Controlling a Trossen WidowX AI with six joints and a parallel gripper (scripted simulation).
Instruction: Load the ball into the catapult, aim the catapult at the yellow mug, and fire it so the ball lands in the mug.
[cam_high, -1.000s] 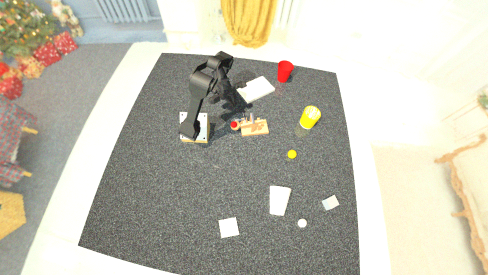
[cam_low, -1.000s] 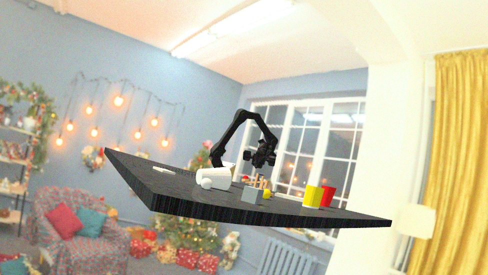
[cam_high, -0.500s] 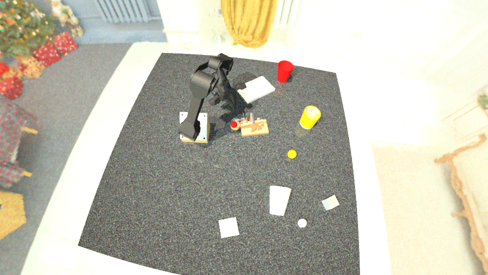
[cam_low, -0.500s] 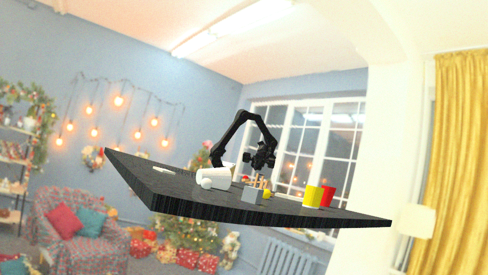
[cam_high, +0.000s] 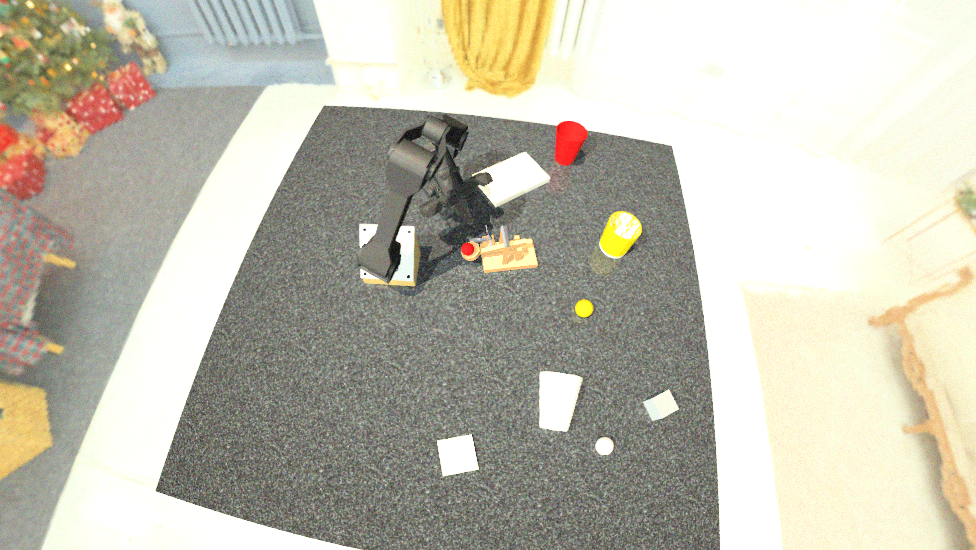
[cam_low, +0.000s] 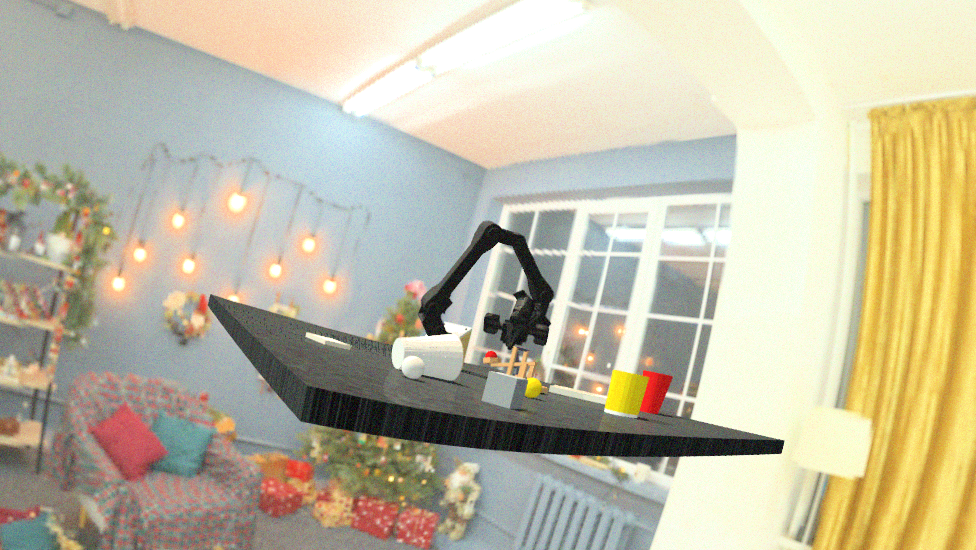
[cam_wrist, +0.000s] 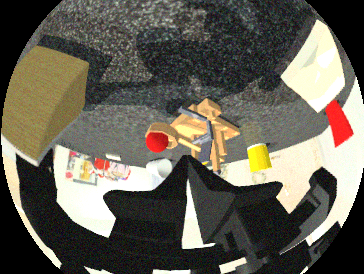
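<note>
My gripper tip is now 5 cm to the left of the red ball and 3 cm above it. Also, from my gripper tip: flat white slab 9 cm ahead, 25 cm to the left, 9 cm below; yellow ball 31 cm ahead, 15 cm to the right, 7 cm below; wooden catapult 7 cm ahead, 2 cm to the right, 4 cm below.
</note>
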